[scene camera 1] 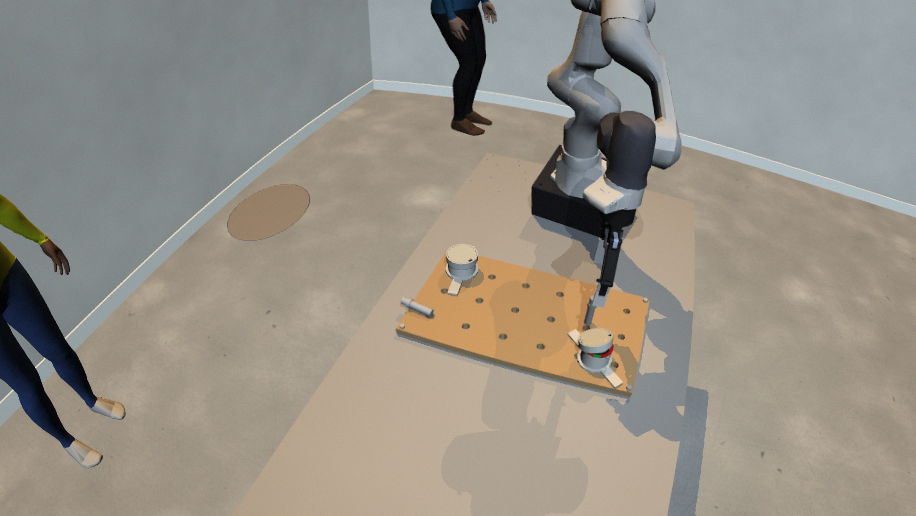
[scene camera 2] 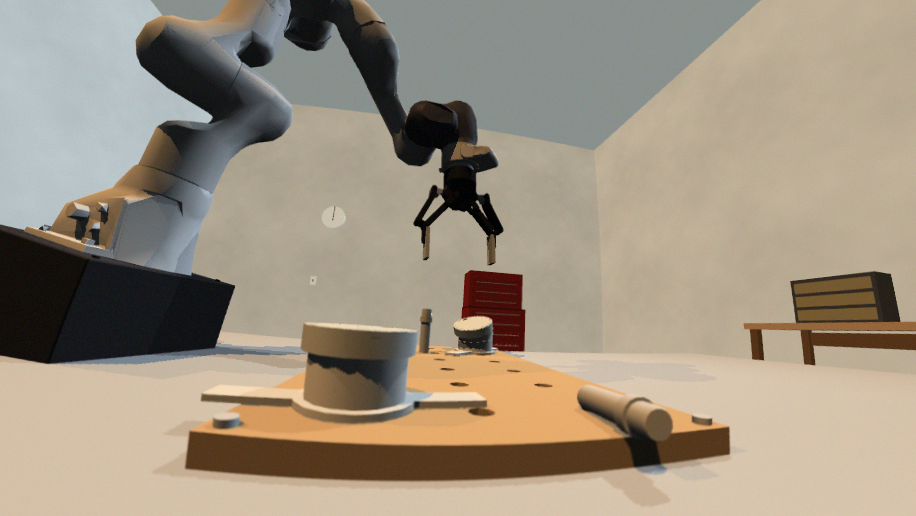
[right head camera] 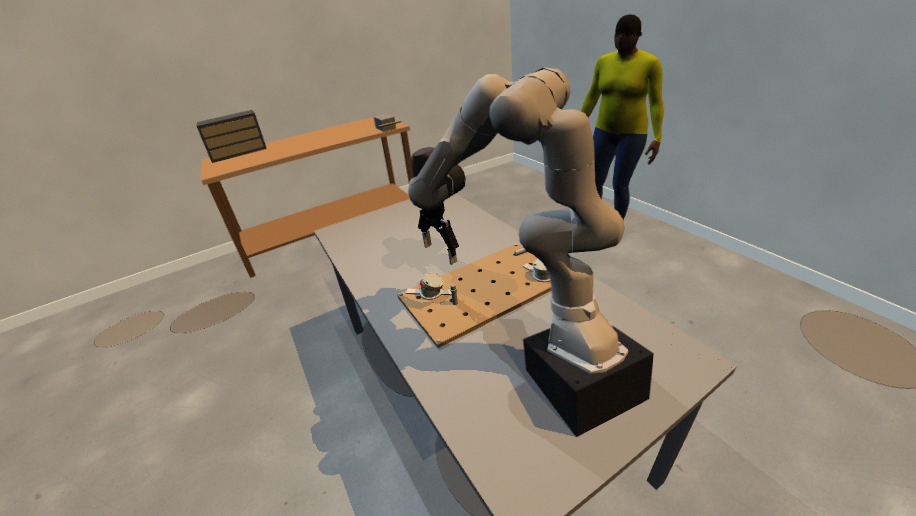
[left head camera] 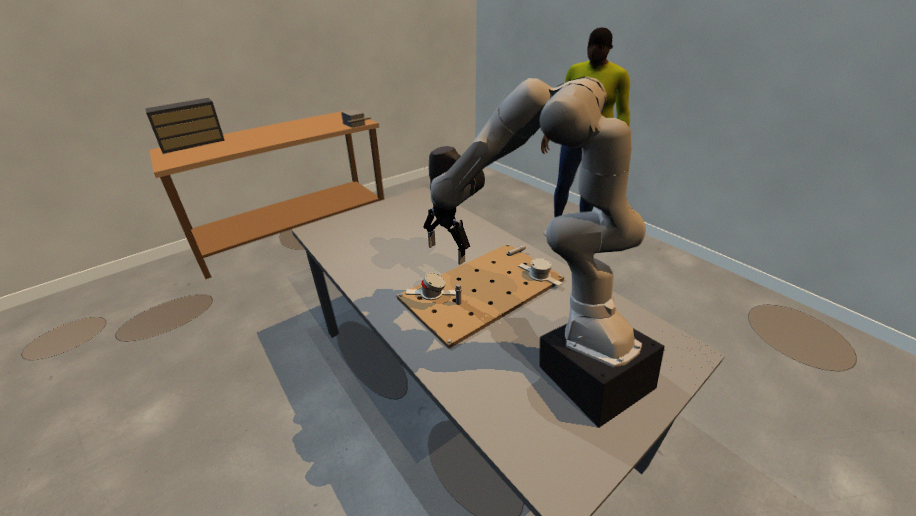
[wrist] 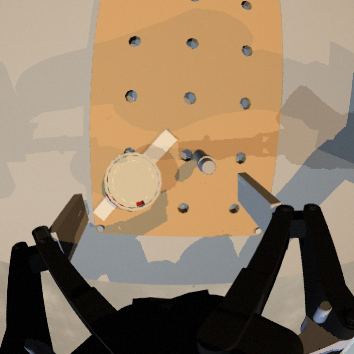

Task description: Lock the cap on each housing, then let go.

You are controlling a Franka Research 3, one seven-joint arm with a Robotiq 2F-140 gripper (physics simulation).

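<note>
One pale round cap (left head camera: pixel 433 280) (scene camera 1: pixel 596 339) (scene camera 2: pixel 473 326) (wrist: pixel 133 181) sits tilted on its housing (scene camera 1: pixel 594 360) (scene camera 2: pixel 475 343), with red and a bit of green showing beneath it in scene camera 1. The other cap (left head camera: pixel 540 264) (scene camera 1: pixel 462 253) (scene camera 2: pixel 358 339) sits level on its housing (scene camera 1: pixel 460 271) (scene camera 2: pixel 354 381) at the opposite end of the board. My gripper (left head camera: pixel 446 251) (right head camera: pixel 440 253) (scene camera 2: pixel 458 259) (wrist: pixel 160 197) is wide open and empty, pointing down well above the tilted cap's end of the board, touching neither cap.
The perforated board (left head camera: pixel 448 330) (scene camera 1: pixel 506 352) lies on the table. An upright peg (left head camera: pixel 458 294) (scene camera 1: pixel 588 314) (wrist: pixel 204 162) stands beside the tilted cap's housing. Another peg (scene camera 1: pixel 417 307) (scene camera 2: pixel 624 412) lies at the board's other end. A person (right head camera: pixel 629 89) stands beyond the table.
</note>
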